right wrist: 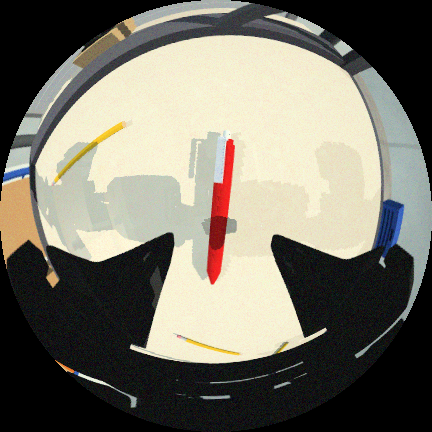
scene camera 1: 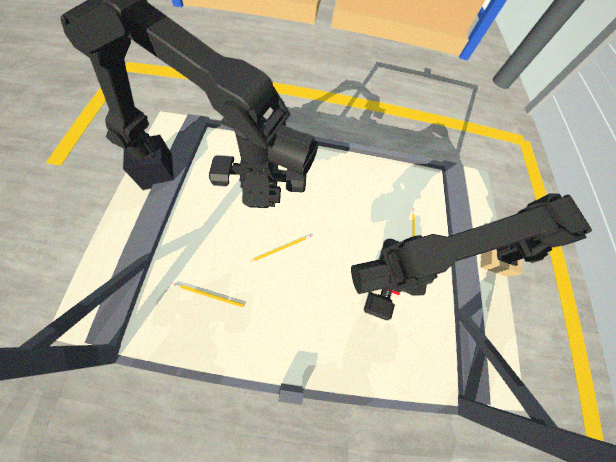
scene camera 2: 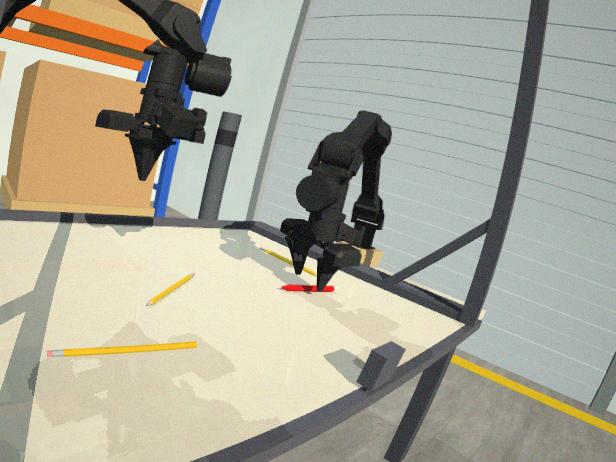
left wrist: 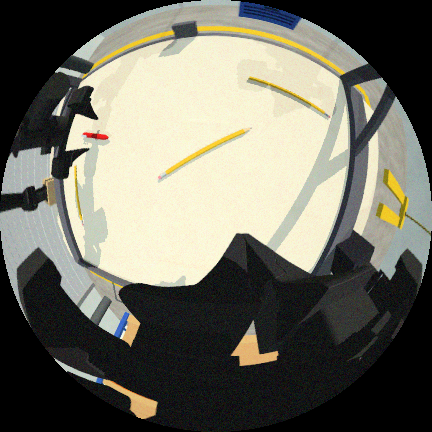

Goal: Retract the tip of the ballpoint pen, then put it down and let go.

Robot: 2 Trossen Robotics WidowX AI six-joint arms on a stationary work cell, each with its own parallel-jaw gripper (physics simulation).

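Where they show: left gripper, fingertip midpoint: (scene camera 2: 142, 180) (left wrist: 240, 238); right gripper, fingertip midpoint: (right wrist: 224, 240) (scene camera 2: 308, 282) (left wrist: 92, 133); left arm's base, link origin: (scene camera 1: 142, 150); right arm's base, link origin: (scene camera 1: 506, 253) (scene camera 2: 360, 245) (left wrist: 44, 192).
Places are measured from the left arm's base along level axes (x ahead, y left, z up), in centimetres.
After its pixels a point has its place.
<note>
The red ballpoint pen (scene camera 1: 395, 292) {x 57.9, y -53.2, z -9.6 cm} (scene camera 2: 300, 288) {x 52.2, y -48.6, z -9.8 cm} (left wrist: 97, 136) {x 52.5, y -47.9, z -9.4 cm} (right wrist: 223, 200) {x 55.6, y -51.0, z -9.4 cm} lies flat on the cream table top (scene camera 1: 325, 325) {x 37.1, y -55.8, z -10.6 cm} (scene camera 2: 260, 360) {x 21.7, y -53.2, z -10.6 cm}. In the right wrist view its pale clip and white button are at the upper end, and its red pointed end faces down the picture; no metal tip can be made out there. In scene camera 2 a thin pale mark shows at the pointed end, tip or shadow. My right gripper (scene camera 2: 309, 281) {x 53.4, y -49.6, z -8.6 cm} (right wrist: 224, 240) {x 53.4, y -49.6, z -8.6 cm} is open and empty above the pen, fingers on either side. My left gripper (scene camera 2: 143, 179) {x 29.0, y -24.9, z 5.6 cm} (left wrist: 240, 238) {x 29.0, y -24.9, z 5.6 cm} is shut and empty, high above the table.
Pencils lie at the table's middle (scene camera 1: 282, 248) {x 31.5, y -33.3, z -10.0 cm} (scene camera 2: 170, 290) {x 29.8, y -33.6, z -10.1 cm} (left wrist: 205, 150) {x 30.7, y -32.8, z -10.0 cm}, at the lower left of scene camera 1 (scene camera 1: 212, 295) {x 11.3, y -41.2, z -9.9 cm} and behind the right gripper (scene camera 2: 280, 256) (right wrist: 95, 145). A dark frame edges the table, with a block (scene camera 1: 291, 393) {x 25.1, y -66.9, z -4.9 cm} (scene camera 2: 381, 367) {x 22.2, y -67.4, z -6.5 cm} on its front bar.
</note>
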